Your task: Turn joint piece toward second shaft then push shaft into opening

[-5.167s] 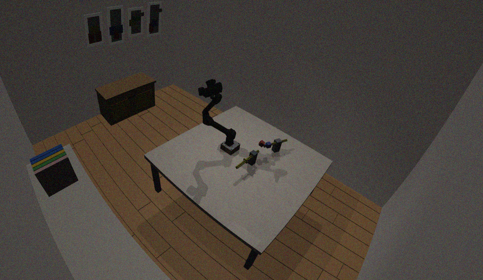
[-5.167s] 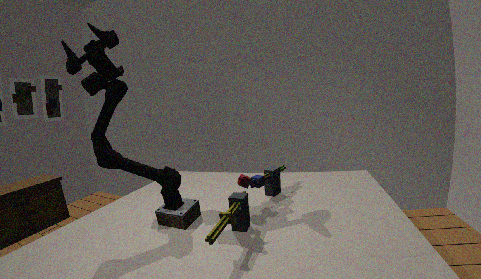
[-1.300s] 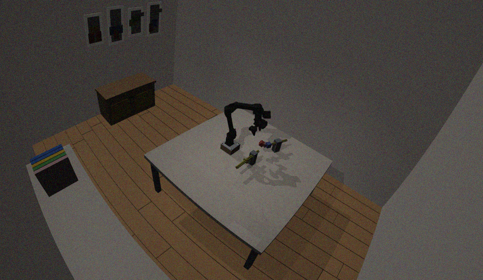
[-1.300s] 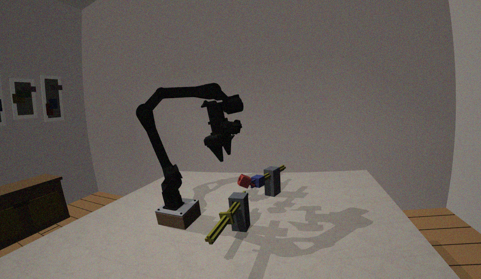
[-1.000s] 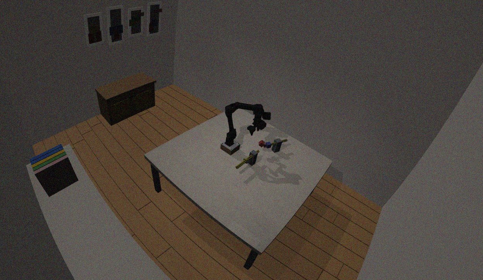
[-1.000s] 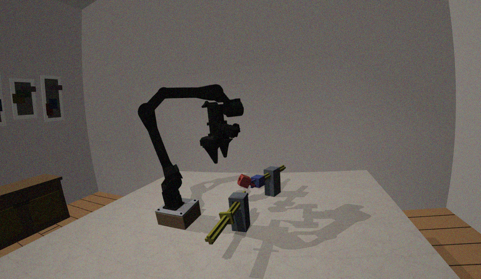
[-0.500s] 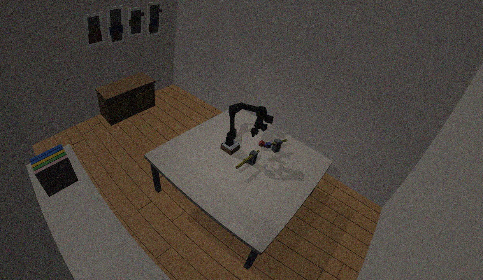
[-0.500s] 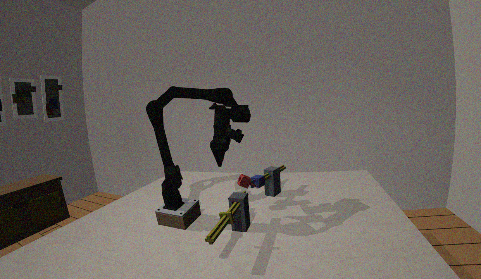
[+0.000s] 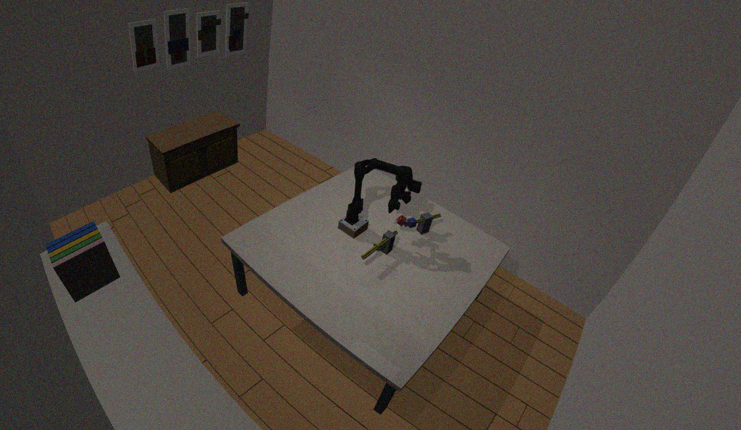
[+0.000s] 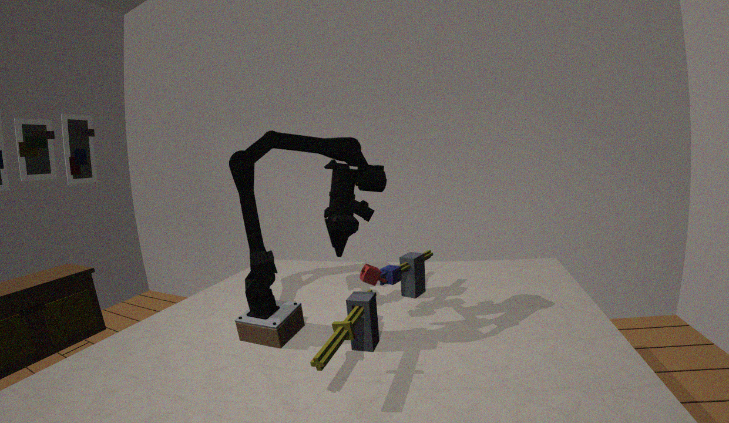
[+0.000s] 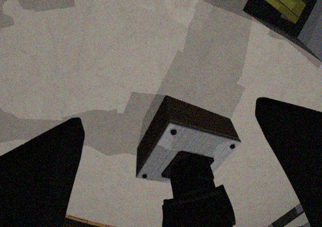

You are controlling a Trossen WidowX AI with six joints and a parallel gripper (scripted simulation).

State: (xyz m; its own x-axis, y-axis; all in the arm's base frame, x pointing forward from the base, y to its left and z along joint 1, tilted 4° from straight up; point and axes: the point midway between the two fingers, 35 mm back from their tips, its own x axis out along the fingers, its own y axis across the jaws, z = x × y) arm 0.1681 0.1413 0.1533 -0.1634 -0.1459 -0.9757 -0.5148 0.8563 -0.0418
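My gripper tip is now 7 cm short of the red square joint piece, 7 cm above it and 5 cm to the right of it.
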